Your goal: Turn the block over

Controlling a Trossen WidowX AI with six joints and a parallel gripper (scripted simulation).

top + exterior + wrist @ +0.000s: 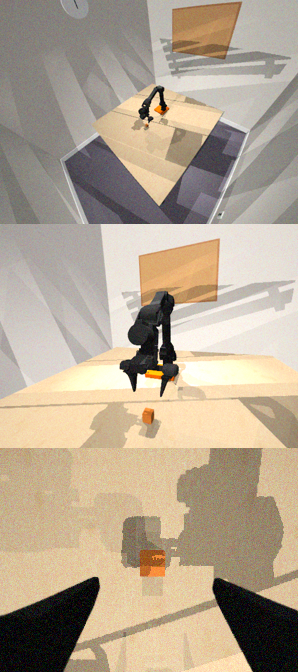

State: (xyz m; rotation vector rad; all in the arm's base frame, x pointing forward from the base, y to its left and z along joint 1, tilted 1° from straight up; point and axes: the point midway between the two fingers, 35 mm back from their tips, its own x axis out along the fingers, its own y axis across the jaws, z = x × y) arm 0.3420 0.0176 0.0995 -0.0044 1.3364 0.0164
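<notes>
My gripper tip is 7 cm above the block.
</notes>
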